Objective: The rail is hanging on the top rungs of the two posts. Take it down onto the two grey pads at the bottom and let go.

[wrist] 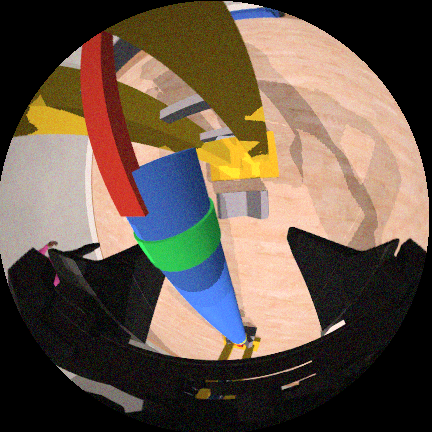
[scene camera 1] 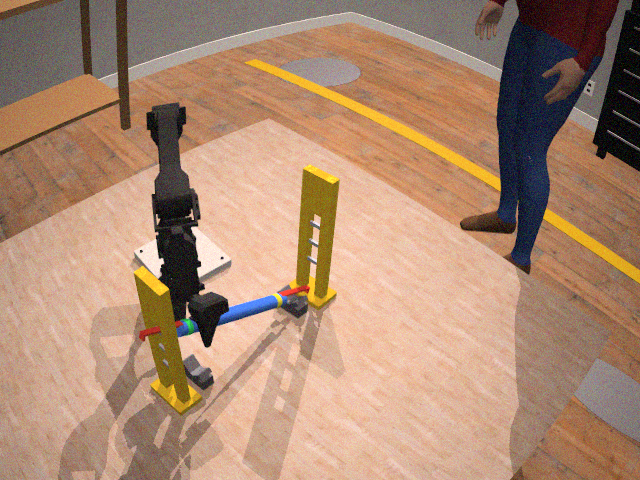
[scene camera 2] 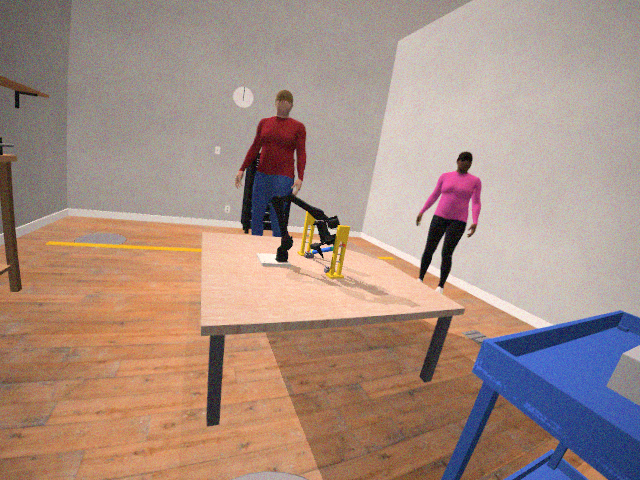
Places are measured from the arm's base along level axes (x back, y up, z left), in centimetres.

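Pixels of known places: gripper, fingertip midpoint: (wrist: 233,234) (scene camera 1: 194,339) (scene camera 2: 329,255); arm's base, origin of the base link: (scene camera 2: 281,260).
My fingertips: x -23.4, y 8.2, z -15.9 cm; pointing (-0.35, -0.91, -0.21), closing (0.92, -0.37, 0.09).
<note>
Ahead of a thing's pixels: the offset from my fingertips to its top centre. "pt": to the spot under its first point. Level surfaces: height alone.
The blue rail (scene camera 1: 250,310) (scene camera 2: 324,249) (wrist: 177,195) slopes. Its green-banded end is high at the near yellow post {dx -0.5, dy +20.0, dz -7.6 cm} (scene camera 1: 157,310) (scene camera 2: 342,237) (wrist: 200,50), its red tip above two visible rungs; contact with the top rung is unclear. Its yellow-banded end is low at the far post {pt dx -2.7, dy +16.0, dz +31.4 cm} (scene camera 1: 320,196) (scene camera 2: 310,222), below the three rungs, by the far grey pad (scene camera 1: 297,305) (scene camera 2: 309,254); contact there is unclear. The near grey pad {dx -0.7, dy -5.6, dz -1.4 cm} (scene camera 1: 199,372) (scene camera 2: 326,269) (wrist: 242,204) lies below the raised end. My gripper (scene camera 1: 195,328) (scene camera 2: 318,251) (wrist: 233,234) is open around the rail, beside the green band, not gripping.
The posts stand on a wooden table {dy -10.0 cm} (scene camera 1: 413,361) (scene camera 2: 258,299). The arm's white base plate (scene camera 1: 214,255) (scene camera 2: 267,259) is behind the rail. A person in red (scene camera 1: 560,20) (scene camera 2: 281,144) and one in pink (scene camera 2: 454,196) stand beyond the table. A blue cart (scene camera 2: 516,382) is at the right.
</note>
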